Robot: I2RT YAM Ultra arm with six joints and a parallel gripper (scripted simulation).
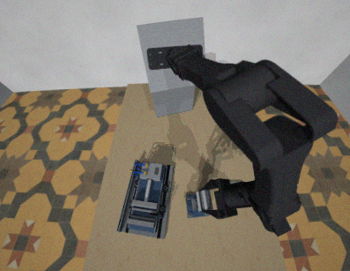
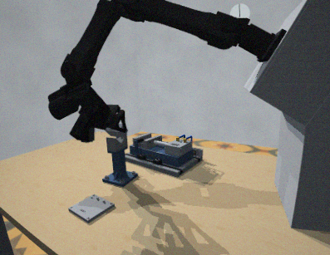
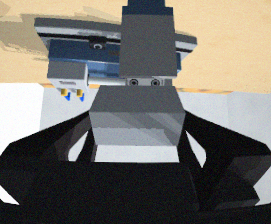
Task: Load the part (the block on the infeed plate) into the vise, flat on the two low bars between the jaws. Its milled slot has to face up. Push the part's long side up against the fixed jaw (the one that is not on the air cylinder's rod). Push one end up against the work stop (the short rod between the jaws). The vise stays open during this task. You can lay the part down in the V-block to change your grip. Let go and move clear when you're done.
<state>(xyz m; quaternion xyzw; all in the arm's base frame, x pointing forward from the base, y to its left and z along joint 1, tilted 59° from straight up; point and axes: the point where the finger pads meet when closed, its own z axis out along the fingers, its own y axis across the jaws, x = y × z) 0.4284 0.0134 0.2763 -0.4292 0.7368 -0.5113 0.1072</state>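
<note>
The V-block post lies 10 mm ahead of my hand and 130 mm below it. Round my hand: air cylinder rod: 70 mm behind, 200 mm to the right, 110 mm below; part: right at my hand; work stop: 30 mm ahead, 180 mm to the right, 90 mm below.
</note>
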